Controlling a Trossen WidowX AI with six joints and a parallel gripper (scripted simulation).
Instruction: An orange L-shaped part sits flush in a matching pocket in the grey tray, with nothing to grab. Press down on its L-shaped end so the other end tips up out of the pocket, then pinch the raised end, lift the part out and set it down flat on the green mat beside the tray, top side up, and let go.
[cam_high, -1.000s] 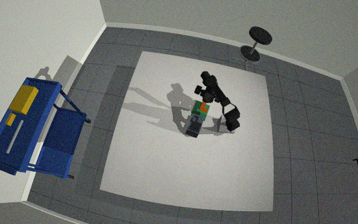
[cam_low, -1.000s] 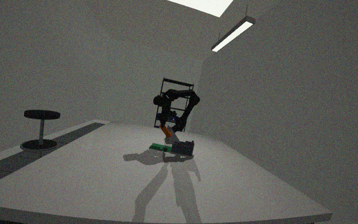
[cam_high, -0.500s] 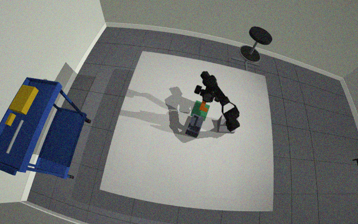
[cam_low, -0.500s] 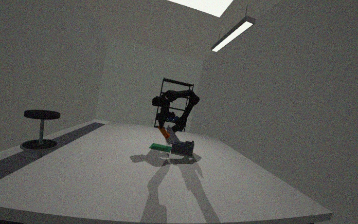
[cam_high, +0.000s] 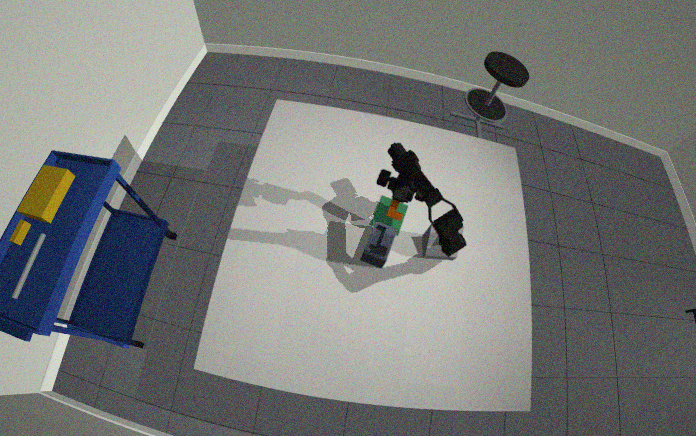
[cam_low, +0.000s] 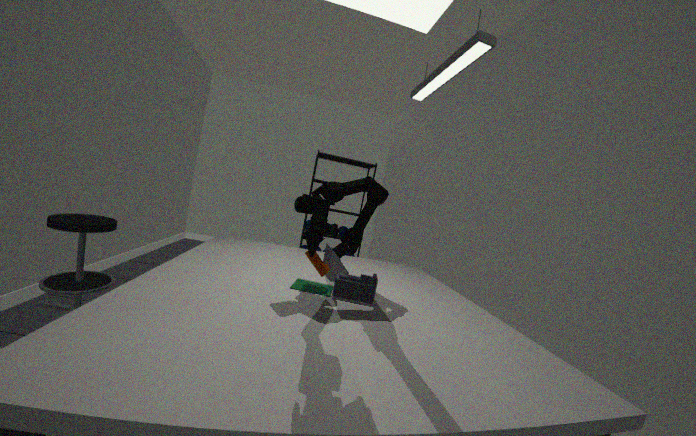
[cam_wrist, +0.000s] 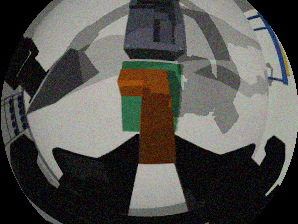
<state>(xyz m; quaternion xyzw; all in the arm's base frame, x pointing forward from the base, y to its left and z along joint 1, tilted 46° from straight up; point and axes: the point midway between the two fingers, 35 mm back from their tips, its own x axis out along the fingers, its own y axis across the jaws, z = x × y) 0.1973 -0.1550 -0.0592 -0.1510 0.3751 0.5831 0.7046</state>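
Now: the green mat 10 mm ahead of my gripper tip, 20 mm to the left of it and 130 mm below it. The rest, counted from my gripper tip: orange L-shaped part (40 mm to the left, 30 mm below).
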